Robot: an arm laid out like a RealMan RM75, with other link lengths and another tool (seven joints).
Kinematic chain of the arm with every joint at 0, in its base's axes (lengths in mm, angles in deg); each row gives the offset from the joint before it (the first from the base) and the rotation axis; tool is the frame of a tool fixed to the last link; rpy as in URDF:
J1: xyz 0 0 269.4 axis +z
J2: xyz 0 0 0 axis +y
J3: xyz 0 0 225.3 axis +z
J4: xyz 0 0 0 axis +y
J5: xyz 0 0 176.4 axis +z
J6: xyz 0 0 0 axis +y
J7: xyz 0 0 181.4 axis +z
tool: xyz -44 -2 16 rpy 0 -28 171.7
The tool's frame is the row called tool.
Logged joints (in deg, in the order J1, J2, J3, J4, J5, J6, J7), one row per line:
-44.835 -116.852 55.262 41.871 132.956 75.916 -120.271
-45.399 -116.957 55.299 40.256 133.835 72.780 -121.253
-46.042 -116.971 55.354 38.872 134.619 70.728 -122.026
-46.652 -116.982 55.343 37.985 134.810 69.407 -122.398
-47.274 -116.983 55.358 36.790 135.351 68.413 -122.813
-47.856 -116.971 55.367 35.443 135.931 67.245 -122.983
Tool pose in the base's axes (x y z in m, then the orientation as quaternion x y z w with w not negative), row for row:
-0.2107 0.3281 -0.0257 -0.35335 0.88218 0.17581 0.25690
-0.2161 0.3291 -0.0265 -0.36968 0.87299 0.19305 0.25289
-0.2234 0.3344 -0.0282 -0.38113 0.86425 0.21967 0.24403
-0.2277 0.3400 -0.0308 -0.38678 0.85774 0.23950 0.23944
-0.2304 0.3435 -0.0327 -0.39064 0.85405 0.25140 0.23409
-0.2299 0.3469 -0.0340 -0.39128 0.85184 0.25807 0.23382
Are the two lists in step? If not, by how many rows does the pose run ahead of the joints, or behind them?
The pose runs 2 rows behind the joints: the pose in row i belongs to the joints in row i - 2.
